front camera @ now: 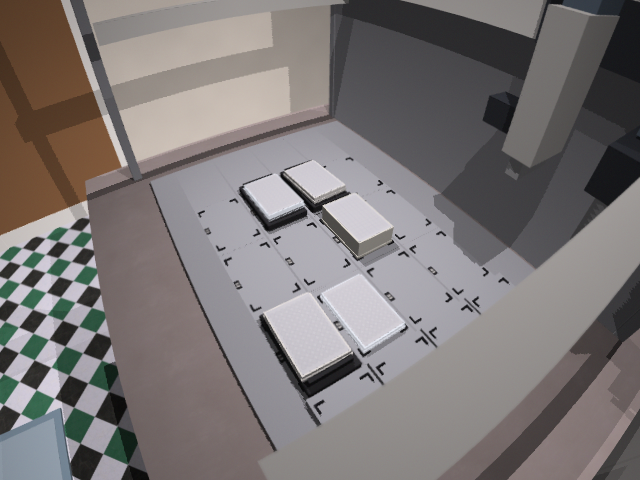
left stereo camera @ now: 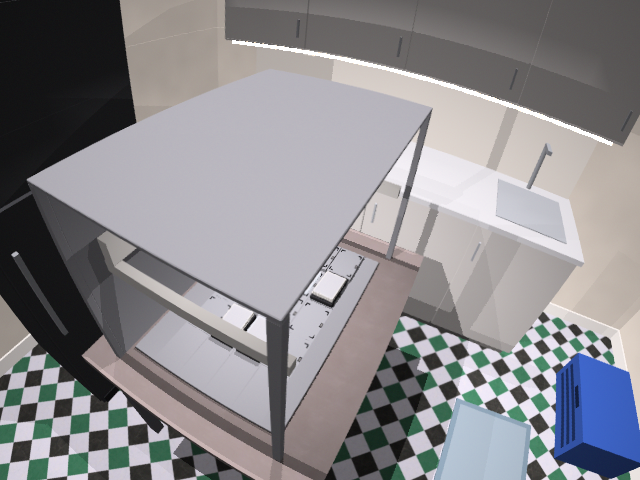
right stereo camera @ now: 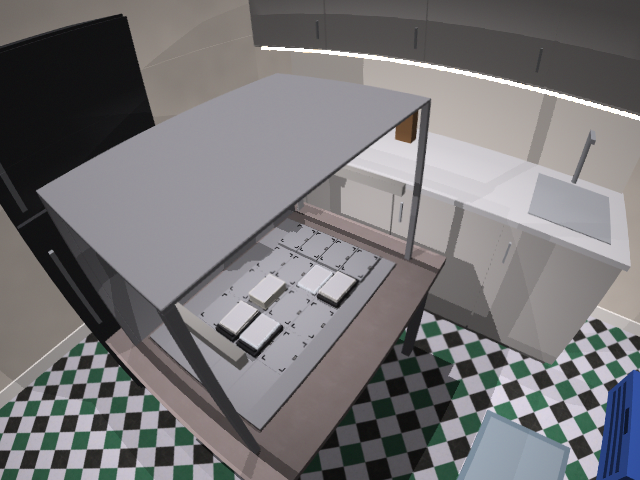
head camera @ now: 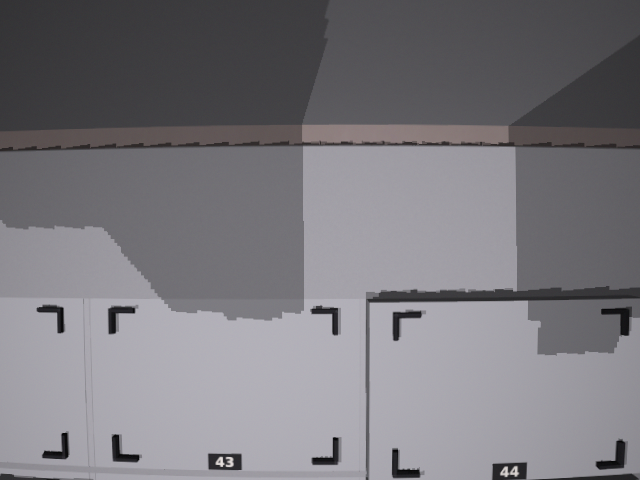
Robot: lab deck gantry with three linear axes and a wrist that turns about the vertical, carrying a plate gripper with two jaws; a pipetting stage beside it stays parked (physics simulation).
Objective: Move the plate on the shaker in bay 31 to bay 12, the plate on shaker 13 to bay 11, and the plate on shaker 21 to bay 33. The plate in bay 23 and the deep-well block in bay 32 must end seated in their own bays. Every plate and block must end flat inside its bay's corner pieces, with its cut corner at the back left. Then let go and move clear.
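Where they show: robot's base, origin of the base link: (front camera: 199, 213) (right stereo camera: 282, 370).
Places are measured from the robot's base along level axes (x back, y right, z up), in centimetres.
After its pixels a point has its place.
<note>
The shaker 31 plate (front camera: 313, 178) @(x -7.0, y -25.3, z 3.7 cm) (right stereo camera: 237, 316) @(x -6.4, y -25.8, z 3.7 cm) and shaker 21 plate (front camera: 273, 195) @(x -7.7, y -15.0, z 3.7 cm) (right stereo camera: 260, 330) @(x -6.7, y -14.7, z 3.7 cm) each lie on a black shaker. The shaker 13 plate (front camera: 308, 333) @(x -39.7, y -4.5, z 3.7 cm) (right stereo camera: 338, 285) @(x -39.1, y -3.9, z 3.7 cm) (left stereo camera: 329, 285) @(x -38.7, y -4.3, z 3.6 cm) lies on its black shaker. The bay 23 plate (front camera: 363, 311) @(x -39.9, y -14.7, z 1.4 cm) (right stereo camera: 315, 277) @(x -39.4, y -15.0, z 1.4 cm) lies flat at deck level beside it. The tall deep-well block (front camera: 357, 224) @(x -24.8, y -24.3, z 4.2 cm) (right stereo camera: 267, 290) @(x -22.0, y -24.6, z 4.2 cm) stands in bay 32. Bay 11 (front camera: 227, 223) @(x -6.4, y -4.2, z 0.0 cm), bay 12 (front camera: 261, 273) @(x -22.6, y -4.6, z 0.0 cm) and bay 33 (front camera: 408, 284) @(x -39.0, y -25.7, z 0.0 cm) hold no plate. Cut corners are too small to tell. The gripper jaws show in no view.
A beige gantry beam (front camera: 449, 361) @(x -61.2, y 2.2, z 40.0 cm) (right stereo camera: 209, 334) @(x 16.6, y -1.4, z 40.0 cm) crosses above the deck. A pale column (front camera: 547, 87) @(x -46.0, y -32.8, z 38.0 cm) hangs at the upper right of the front view. Bay 43 (head camera: 224, 382) @(x -39.3, y -36.6, z 0.0 cm) and bay 44 (head camera: 496, 392) @(x -54.7, y -36.4, z 1.5 cm) show corner pieces in the head view. Enclosure posts (left stereo camera: 277, 392) (right stereo camera: 417, 180) stand at the deck's edges.
</note>
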